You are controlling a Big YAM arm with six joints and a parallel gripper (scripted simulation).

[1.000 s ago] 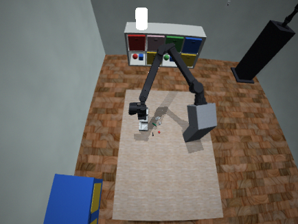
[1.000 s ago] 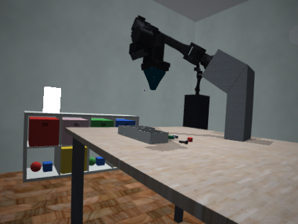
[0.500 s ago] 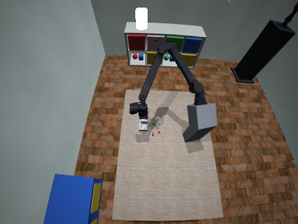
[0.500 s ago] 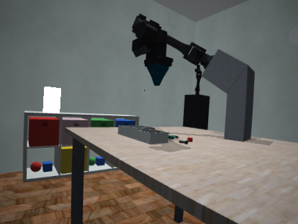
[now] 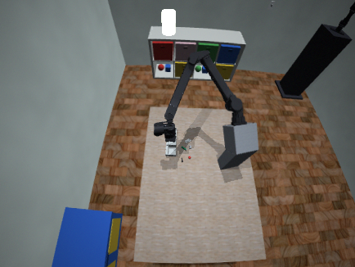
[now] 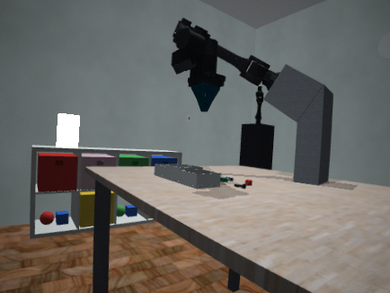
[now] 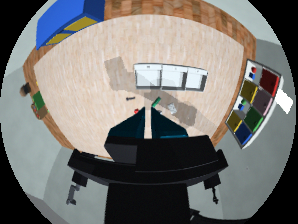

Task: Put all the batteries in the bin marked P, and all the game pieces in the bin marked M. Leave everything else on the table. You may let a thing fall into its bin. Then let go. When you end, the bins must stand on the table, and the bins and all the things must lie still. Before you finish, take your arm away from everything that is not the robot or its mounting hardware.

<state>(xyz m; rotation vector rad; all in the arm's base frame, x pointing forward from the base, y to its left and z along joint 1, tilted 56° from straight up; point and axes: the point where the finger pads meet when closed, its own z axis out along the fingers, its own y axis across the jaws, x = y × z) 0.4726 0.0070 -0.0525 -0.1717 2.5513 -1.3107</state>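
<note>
Right now my hand is 11 cm past the green piece, 3 cm to the left of it and 21 cm above it. The rest, counted from my hand: white piece (14 cm behind, 10 cm to the right, 22 cm below); black object (9 cm behind, 8 cm to the left, 21 cm below); red game piece (15 cm behind, 5 cm to the left, 21 cm below).
</note>
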